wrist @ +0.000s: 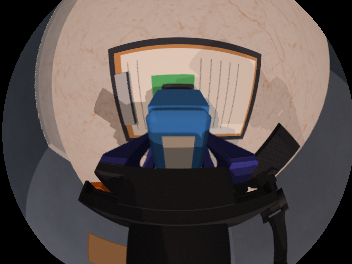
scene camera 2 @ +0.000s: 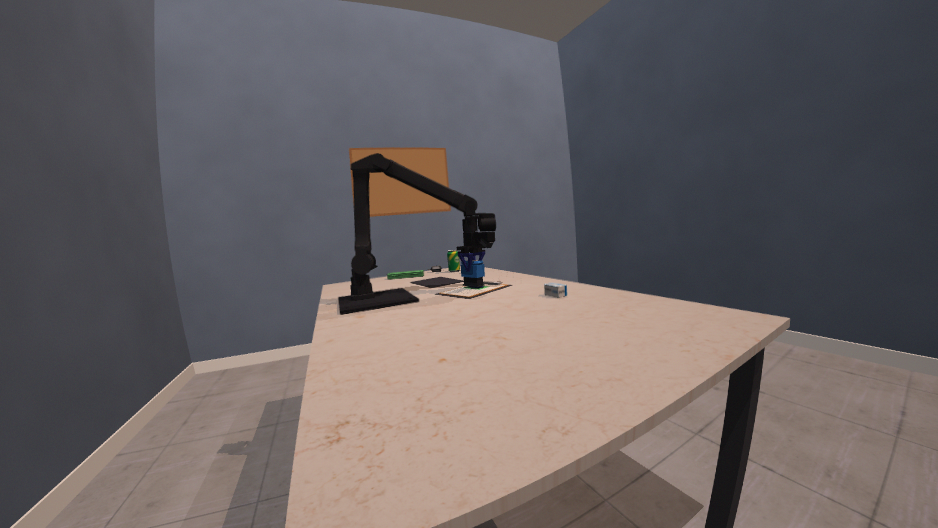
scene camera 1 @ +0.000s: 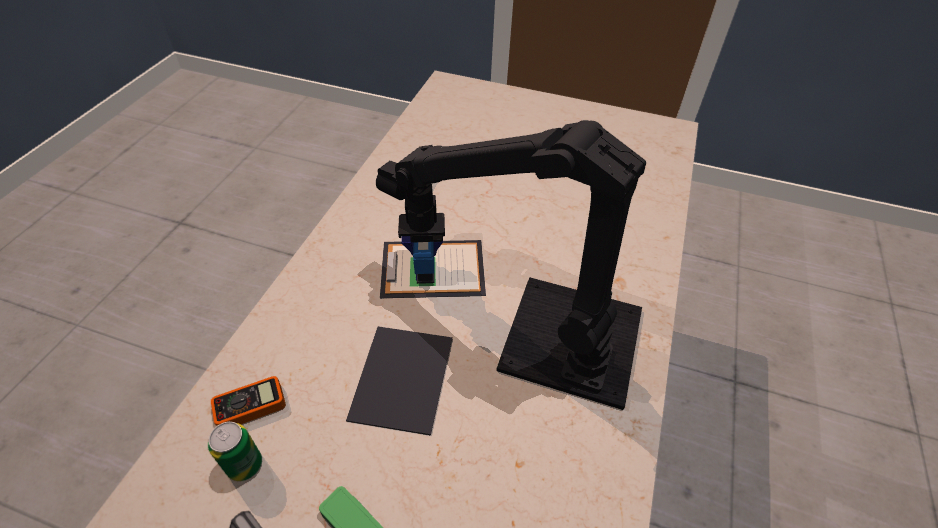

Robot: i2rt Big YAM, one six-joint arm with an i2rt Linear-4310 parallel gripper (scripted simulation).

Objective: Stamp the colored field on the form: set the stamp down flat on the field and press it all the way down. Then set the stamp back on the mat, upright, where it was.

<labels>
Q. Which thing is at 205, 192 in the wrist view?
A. The gripper.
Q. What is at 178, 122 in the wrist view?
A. A stamp.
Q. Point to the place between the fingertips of the gripper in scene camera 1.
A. At 424, 254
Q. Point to a stamp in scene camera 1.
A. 423, 252
</labels>
